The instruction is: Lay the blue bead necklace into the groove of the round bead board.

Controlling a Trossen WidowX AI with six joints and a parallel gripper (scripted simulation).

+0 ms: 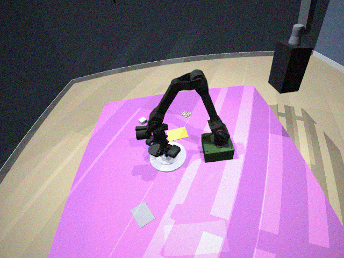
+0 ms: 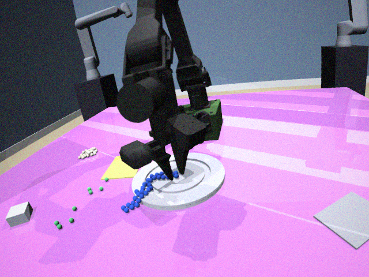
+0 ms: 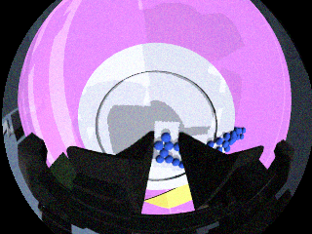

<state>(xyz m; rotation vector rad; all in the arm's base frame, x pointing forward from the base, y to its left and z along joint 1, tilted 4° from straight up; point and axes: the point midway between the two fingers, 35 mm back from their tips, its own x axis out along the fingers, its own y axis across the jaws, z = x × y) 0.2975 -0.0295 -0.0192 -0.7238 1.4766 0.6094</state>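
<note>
The round white bead board is 10 mm below my gripper tip and 10 mm behind it. From my gripper tip the other things lie so: yellow sheet (160 mm to the right, 80 mm behind, 10 mm below); then grey tile (300 mm to the left, 130 mm ahead, 10 mm below); then cube (330 mm to the right, 130 mm ahead).
</note>
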